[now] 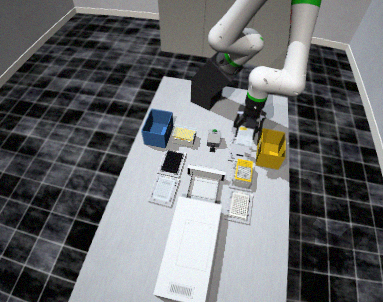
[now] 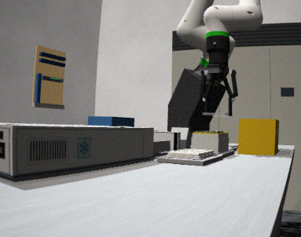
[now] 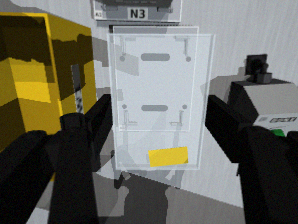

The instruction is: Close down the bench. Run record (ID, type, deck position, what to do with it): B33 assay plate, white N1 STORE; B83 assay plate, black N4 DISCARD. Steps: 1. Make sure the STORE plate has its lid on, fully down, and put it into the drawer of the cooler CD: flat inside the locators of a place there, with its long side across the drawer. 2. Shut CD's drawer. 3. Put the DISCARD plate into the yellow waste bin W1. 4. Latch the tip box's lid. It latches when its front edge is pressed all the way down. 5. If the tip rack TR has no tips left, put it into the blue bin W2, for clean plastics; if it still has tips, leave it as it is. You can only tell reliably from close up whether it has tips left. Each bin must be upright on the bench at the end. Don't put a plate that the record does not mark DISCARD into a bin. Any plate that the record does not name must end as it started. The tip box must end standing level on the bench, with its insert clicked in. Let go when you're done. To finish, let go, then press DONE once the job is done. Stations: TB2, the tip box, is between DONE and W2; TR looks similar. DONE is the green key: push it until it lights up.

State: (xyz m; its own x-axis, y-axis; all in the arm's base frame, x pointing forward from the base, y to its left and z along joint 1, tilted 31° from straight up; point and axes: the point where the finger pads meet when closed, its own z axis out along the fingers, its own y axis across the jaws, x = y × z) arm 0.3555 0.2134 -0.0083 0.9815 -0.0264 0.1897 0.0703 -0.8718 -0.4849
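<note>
Right now my hand is 340 mm short of the white plate, 140 mm above it and 50 mm to the right of it. The rest, counted from my hand: green done key (170 mm to the right, 90 mm below, 50 mm behind); clear plate lid (20 mm below); yellow-topped tip holder (160 mm ahead, 100 mm below, 30 mm to the left).
</note>
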